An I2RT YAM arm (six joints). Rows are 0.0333 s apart.
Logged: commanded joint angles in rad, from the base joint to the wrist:
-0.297, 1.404, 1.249, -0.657, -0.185, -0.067
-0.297, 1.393, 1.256, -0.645, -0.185, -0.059
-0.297, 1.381, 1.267, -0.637, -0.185, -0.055
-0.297, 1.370, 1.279, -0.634, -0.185, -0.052
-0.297, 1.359, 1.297, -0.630, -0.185, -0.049
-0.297, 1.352, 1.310, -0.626, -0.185, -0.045
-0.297, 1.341, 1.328, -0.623, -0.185, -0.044
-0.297, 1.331, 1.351, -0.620, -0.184, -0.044
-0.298, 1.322, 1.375, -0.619, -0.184, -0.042
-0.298, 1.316, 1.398, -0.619, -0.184, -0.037
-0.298, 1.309, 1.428, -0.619, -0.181, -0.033
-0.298, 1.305, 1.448, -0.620, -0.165, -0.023
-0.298, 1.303, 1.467, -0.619, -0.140, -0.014
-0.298, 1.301, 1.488, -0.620, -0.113, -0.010
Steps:
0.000, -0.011, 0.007, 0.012, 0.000, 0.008
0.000, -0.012, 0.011, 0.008, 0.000, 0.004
0.000, -0.011, 0.012, 0.003, 0.000, 0.003
0.000, -0.011, 0.018, 0.004, 0.000, 0.003
0.000, -0.007, 0.013, 0.004, 0.000, 0.004
0.000, -0.011, 0.018, 0.003, 0.000, 0.001
0.000, -0.010, 0.023, 0.003, 0.001, 0.000
-0.001, -0.009, 0.024, 0.001, 0.000, 0.002
0.000, -0.006, 0.023, 0.000, 0.000, 0.005
0.000, -0.007, 0.030, 0.000, 0.003, 0.004
0.000, -0.004, 0.020, -0.001, 0.016, 0.010
0.000, -0.002, 0.019, 0.001, 0.025, 0.009
0.000, -0.002, 0.021, -0.001, 0.027, 0.004

